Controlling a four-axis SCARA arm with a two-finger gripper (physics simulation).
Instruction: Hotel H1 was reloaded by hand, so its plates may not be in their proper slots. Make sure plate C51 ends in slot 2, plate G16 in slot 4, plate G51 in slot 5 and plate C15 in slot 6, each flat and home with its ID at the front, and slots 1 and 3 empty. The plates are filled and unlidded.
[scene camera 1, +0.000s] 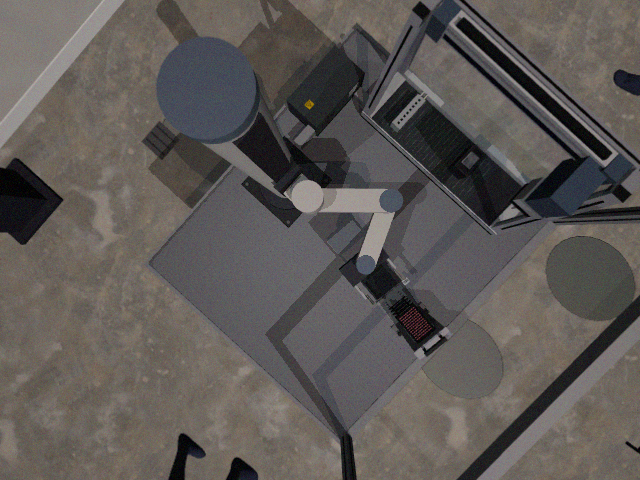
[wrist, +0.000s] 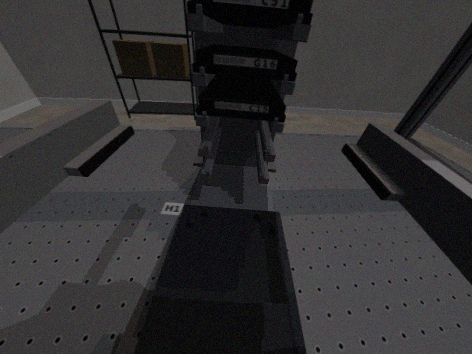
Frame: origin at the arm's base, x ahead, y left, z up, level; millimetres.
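Seen in the pictures: gripper, fingertip midpoint: (scene camera 1: 388, 292) (wrist: 240, 126).
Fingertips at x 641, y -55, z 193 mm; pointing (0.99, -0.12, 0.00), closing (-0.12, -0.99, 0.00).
Observation:
Pixels of each thing's middle, then the offset from my fingertips to it. "pt": a spot on its surface instead.
- Hotel H1, surface spot: (wrist: 302, 31) pt 47 mm ahead, 44 mm right, 50 mm up
- H1 tag, body centre: (wrist: 172, 208) 75 mm ahead, 89 mm left, 180 mm down
- Plate C15, body centre: (wrist: 242, 92) 119 mm ahead, 16 mm right, 10 mm down
- Plate G16, body centre: (wrist: 244, 58) 119 mm ahead, 15 mm right, 26 mm up
- higher plate, body centre: (wrist: 248, 14) 119 mm ahead, 15 mm right, 61 mm up
- plate with red wells, body centre: (scene camera 1: 415, 323) 119 mm ahead, 15 mm right, 96 mm up
- dark box with a yellow label, surface spot: (scene camera 1: 325, 93) pt 742 mm back, 434 mm left, 66 mm down
Hotel H1 (wrist: 302, 31) stands ahead in the wrist view, with the H1 tag (wrist: 172, 208) on the deck. Plate C15 (wrist: 242, 107) is the lowest plate seen there, with bare support rails below it. Plate G16 (wrist: 245, 62) is above it. A higher plate (wrist: 250, 4) has a cropped label that looks like C51 or G51; its first letter is unclear. These IDs face the camera; slot numbers cannot be read. A plate with red wells (scene camera 1: 415, 322) shows from above. My gripper (scene camera 1: 390, 291) (wrist: 240, 126) is open and empty, apart from the hotel.
A dark, low block (wrist: 225, 250) lies in front of the hotel. A large framed enclosure (scene camera 1: 431, 178) stands at the upper right. A dark box with a yellow label (scene camera 1: 325, 93) stands near the arm's base. A shelf rack (wrist: 145, 33) with brown boxes stands in the background.

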